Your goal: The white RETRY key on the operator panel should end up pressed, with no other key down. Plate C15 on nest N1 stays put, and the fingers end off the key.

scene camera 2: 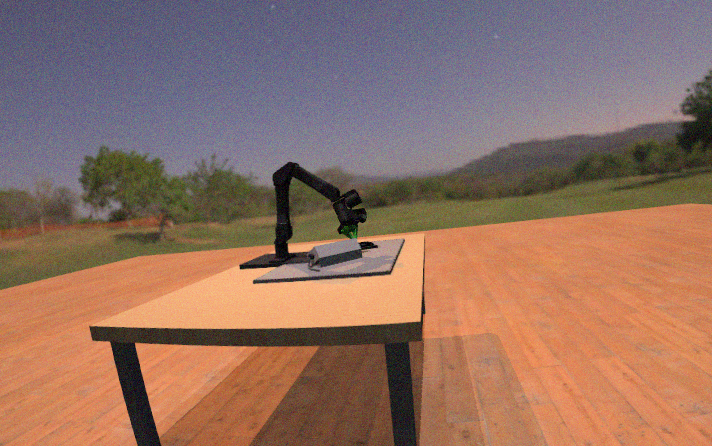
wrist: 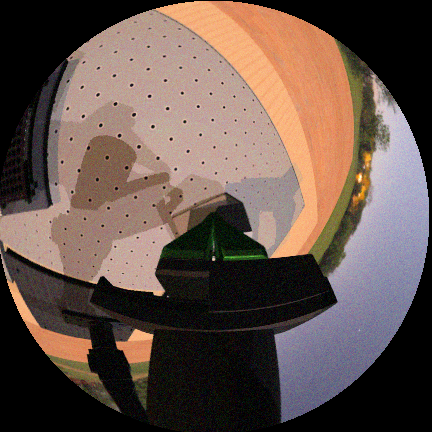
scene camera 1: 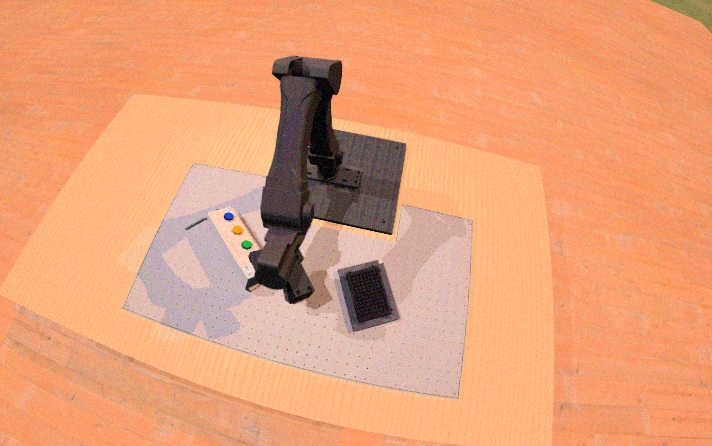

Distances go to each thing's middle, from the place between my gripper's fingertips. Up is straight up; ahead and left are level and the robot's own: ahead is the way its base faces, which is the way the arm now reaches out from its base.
Now: hand 40 mm past the dark grid tray (scene camera 1: 369, 297), 250 mm to the right of it and 40 mm above it.
